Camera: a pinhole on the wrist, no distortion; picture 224 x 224 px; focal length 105.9 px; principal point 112.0 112.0 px. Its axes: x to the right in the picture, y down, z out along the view. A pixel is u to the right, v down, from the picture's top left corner.
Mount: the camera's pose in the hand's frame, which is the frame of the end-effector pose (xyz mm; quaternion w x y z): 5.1 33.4 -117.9 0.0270 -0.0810 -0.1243 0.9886
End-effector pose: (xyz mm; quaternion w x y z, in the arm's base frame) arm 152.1 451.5 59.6 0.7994 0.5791 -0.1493 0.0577
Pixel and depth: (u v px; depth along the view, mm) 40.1 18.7 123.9
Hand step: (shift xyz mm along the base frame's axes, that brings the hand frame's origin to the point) 33.0 -10.9 126.8
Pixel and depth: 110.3 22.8 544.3
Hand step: -239.3 -372.6 442.2
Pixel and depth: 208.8 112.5 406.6
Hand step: -433.3 -179.2 -106.0
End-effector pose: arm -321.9 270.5 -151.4 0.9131 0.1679 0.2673 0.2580
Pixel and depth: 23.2 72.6 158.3
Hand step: 103.9 85.3 29.0
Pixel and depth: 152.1 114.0 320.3
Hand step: -9.4 -155.8 184.0
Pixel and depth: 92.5 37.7 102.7
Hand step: -22.1 67.2 31.6
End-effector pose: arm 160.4 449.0 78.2 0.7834 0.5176 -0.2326 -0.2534
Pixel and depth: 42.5 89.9 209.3
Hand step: 12.4 -142.3 65.5
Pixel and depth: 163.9 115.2 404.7
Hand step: -354.4 -19.1 0.3
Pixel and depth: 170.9 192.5 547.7
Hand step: -540.2 -82.2 -395.4
